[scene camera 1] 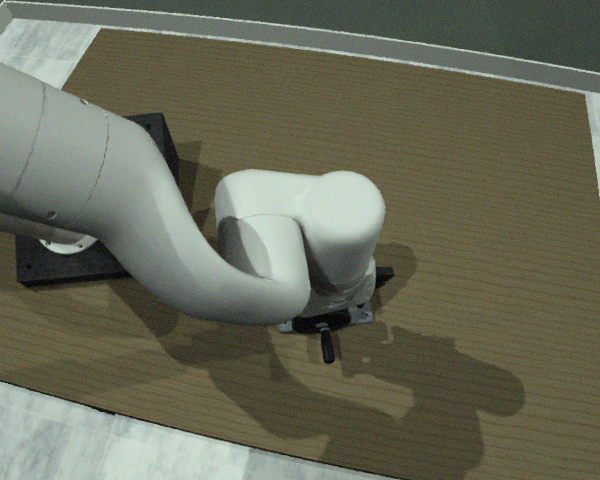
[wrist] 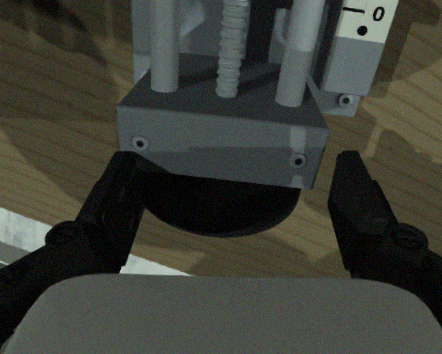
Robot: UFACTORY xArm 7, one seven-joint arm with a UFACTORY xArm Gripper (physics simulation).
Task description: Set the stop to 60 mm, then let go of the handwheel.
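Places are measured from the arm's base along level axes (x ahead, y left, z up), in metres.
Pixels of known places: gripper, fingertip midpoint: (scene camera 1: 325,305) (wrist: 234,177).
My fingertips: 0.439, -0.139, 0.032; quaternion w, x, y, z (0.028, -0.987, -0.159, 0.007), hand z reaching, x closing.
Observation:
Behind a point stands the place of what it marks, as x, y, z.
The black handwheel (scene camera 1: 320,321) @[0.432, -0.160, 0.025] (wrist: 220,207) @[0.436, -0.149, 0.042] sits at the end of the grey end block (wrist: 220,145) @[0.428, -0.125, 0.034]. Its black handle (scene camera 1: 328,347) @[0.446, -0.186, -0.013] sticks out toward the lower edge in the scene view. My gripper (wrist: 234,177) @[0.439, -0.139, 0.032] is open, one black finger on each side of the handwheel and end block, with nothing held; the arm hides it in the scene view. The threaded spindle (wrist: 231,50) @[0.422, -0.092, 0.013] runs between two rods (wrist: 165,50) @[0.397, -0.100, 0.015] (wrist: 300,50) @[0.449, -0.084, 0.015]. The scale (wrist: 367,17) @[0.477, -0.065, -0.010] shows its 0 mark at the upper right of the wrist view. The stop and its reading cannot be made out.
My white arm (scene camera 1: 345,210) @[0.446, -0.166, 0.327] covers most of the device in the scene view. The black base block (scene camera 1: 65,267) @[0.001, -0.079, -0.032] stands on the left of the wooden table (scene camera 1: 450,150) @[0.671, 0.238, -0.066]. A grey mounting plate (scene camera 1: 362,314) @[0.499, -0.116, -0.056] shows beside the handwheel. A raised rim (scene camera 1: 350,42) runs along the far edge.

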